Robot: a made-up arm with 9 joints.
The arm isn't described. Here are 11 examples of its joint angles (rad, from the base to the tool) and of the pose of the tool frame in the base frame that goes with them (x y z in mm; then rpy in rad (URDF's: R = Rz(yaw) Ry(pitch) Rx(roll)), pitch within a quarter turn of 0, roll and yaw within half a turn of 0).
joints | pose
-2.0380 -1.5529 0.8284 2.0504 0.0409 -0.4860 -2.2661 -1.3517 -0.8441 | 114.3 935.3 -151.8 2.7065 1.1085 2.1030
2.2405 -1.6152 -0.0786 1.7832 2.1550 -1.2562 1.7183 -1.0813 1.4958 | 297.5 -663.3 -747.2 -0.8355 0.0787 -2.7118
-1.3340 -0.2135 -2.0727 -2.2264 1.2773 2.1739 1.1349 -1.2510 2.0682 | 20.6 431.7 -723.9 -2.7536 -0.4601 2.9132
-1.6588 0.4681 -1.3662 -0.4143 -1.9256 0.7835 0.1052 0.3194 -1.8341 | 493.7 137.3 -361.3 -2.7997 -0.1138 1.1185
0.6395 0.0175 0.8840 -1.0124 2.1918 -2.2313 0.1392 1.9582 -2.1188 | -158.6 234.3 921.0 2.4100 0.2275 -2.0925
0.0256 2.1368 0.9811 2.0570 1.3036 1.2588 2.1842 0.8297 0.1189 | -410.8 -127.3 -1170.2 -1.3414 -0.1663 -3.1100
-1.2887 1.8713 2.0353 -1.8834 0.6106 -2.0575 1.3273 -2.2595 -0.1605 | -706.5 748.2 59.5 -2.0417 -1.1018 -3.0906
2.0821 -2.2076 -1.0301 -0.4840 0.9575 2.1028 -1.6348 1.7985 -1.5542 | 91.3 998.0 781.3 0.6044 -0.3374 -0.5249
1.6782 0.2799 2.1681 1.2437 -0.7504 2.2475 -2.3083 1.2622 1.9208 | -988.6 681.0 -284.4 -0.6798 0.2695 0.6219
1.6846 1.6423 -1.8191 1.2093 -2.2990 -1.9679 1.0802 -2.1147 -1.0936 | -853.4 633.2 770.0 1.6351 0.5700 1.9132
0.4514 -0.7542 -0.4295 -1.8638 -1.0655 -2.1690 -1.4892 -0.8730 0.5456 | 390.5 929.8 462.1 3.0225 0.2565 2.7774
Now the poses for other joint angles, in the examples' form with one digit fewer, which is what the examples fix.
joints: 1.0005 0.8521 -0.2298 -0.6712 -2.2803 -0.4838 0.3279 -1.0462 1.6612
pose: -172 229 -426 -1.378 0.394 -1.478
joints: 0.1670 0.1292 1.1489 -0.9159 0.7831 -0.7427 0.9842 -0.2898 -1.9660
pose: -395 -909 105 0.239 0.577 2.958
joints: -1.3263 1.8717 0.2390 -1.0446 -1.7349 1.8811 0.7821 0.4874 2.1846
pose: -185 1275 -9 -0.066 0.842 -0.272
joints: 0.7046 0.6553 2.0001 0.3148 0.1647 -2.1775 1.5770 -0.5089 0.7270
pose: -853 728 -575 -0.425 0.449 0.770
